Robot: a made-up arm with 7 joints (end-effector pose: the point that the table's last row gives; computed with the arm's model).
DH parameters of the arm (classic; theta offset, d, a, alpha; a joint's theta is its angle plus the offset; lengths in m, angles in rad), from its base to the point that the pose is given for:
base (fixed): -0.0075 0 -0.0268 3.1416
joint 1: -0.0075 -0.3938 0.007 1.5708
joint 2: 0 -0.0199 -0.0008 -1.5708
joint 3: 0 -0.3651 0.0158 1.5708
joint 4: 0 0.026 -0.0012 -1.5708
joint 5: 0 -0.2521 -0.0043 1.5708
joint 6: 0 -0.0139 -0.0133 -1.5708
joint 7: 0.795 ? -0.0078 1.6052
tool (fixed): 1.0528 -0.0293 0 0
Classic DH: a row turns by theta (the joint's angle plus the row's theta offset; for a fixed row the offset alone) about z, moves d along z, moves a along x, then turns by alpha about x.
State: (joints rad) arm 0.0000 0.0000 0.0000 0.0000 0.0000 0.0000 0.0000
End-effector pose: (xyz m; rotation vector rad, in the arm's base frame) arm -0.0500 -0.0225 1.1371 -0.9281 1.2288 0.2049
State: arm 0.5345 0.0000 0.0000 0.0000 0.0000 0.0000 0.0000
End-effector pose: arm -0.0583 -0.0076 1.1371 -0.5709 1.4308 -0.2199
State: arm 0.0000 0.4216 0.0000 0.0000 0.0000 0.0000 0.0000
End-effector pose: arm 0.2568 -0.0225 1.0844 -0.9115 1.6152 0.4159
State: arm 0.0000 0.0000 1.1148 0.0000 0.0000 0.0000 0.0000
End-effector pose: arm -0.0361 0.0054 1.1371 -0.1408 1.5696 -0.6777
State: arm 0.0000 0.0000 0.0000 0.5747 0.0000 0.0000 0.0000
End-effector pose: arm 0.1629 -0.0225 1.1009 -0.8974 1.7543 0.4957
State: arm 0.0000 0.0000 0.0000 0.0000 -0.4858 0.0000 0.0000
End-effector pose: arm -0.0314 -0.0397 1.1371 -1.2167 0.9859 0.5889
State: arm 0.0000 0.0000 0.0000 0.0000 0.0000 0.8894 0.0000
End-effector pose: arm 0.0627 -0.0225 1.1212 -0.8537 2.0373 0.6652
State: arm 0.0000 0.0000 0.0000 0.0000 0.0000 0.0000 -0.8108
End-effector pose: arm -0.0309 -0.0370 1.1371 -1.3883 0.7921 0.8425
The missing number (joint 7, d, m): -0.1271
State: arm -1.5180 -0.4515 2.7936 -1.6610 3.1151 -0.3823 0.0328
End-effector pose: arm -0.0645 0.1345 0.9206 -2.6026 0.6116 1.2877
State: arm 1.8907 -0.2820 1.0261 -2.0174 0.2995 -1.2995 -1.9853
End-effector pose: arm 0.1605 0.0428 0.4896 0.4302 -1.0172 0.4188
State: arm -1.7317 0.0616 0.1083 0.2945 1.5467 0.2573 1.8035
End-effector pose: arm -0.0422 0.1915 1.1080 0.0201 1.5514 -1.5383
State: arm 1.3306 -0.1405 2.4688 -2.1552 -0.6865 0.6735 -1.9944
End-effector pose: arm 0.1641 -0.2110 0.6756 0.7827 2.8305 0.0068
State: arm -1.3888 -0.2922 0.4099 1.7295 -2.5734 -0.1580 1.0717
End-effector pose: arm 0.1943 0.2207 0.7370 0.6080 -0.8336 -2.5761
